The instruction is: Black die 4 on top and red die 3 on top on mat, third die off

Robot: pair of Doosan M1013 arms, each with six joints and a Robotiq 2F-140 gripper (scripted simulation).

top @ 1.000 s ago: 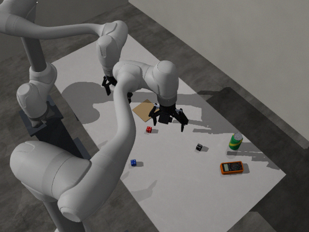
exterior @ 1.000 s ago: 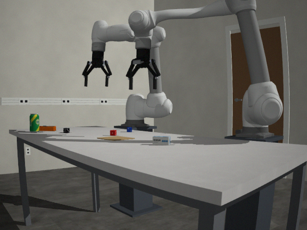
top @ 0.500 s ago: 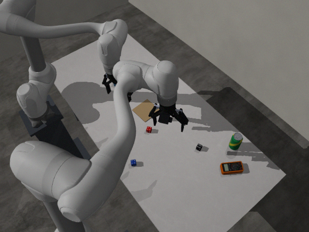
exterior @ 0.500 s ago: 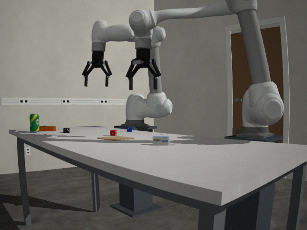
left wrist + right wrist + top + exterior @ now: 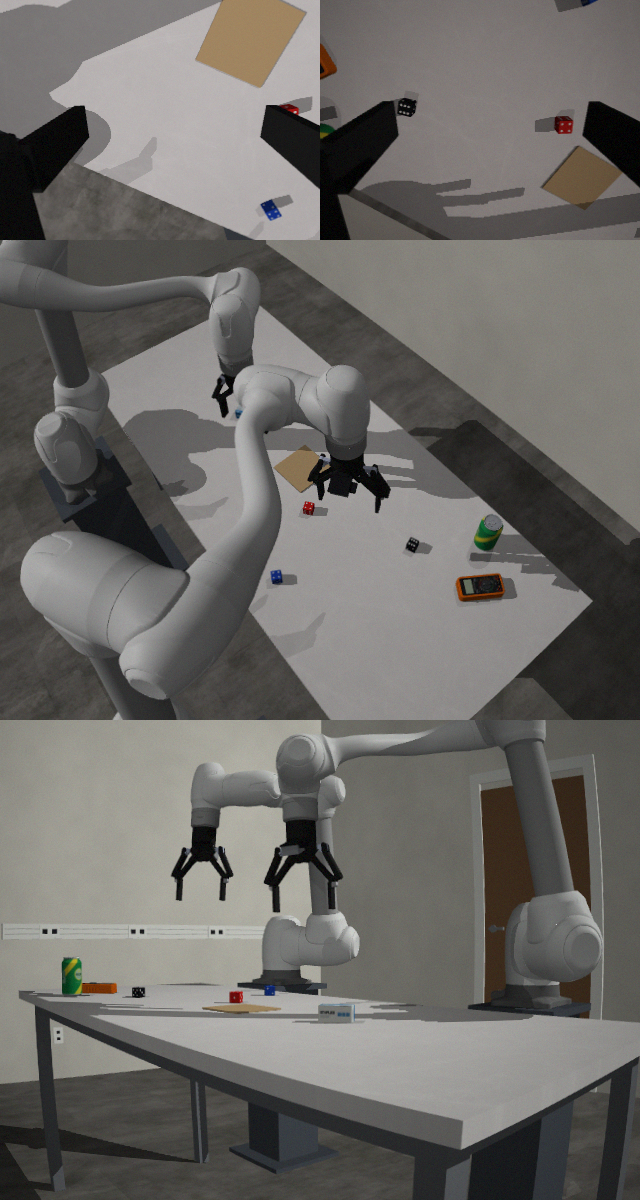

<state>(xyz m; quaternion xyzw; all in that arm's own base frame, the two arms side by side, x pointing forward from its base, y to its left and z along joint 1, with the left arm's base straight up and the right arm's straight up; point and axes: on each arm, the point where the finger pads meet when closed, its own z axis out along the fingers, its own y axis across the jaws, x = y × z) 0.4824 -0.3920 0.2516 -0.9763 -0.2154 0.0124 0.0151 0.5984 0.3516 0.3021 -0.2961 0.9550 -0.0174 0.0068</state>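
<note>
Now: right hand 22 cm past the blue die, 6 cm to the right of it and 29 cm above it. The rest, counted from my right hand: black die (17 cm ahead, 9 cm to the right, 29 cm below); red die (1 cm behind, 20 cm to the left, 29 cm below); tan mat (7 cm ahead, 35 cm to the left, 30 cm below).
</note>
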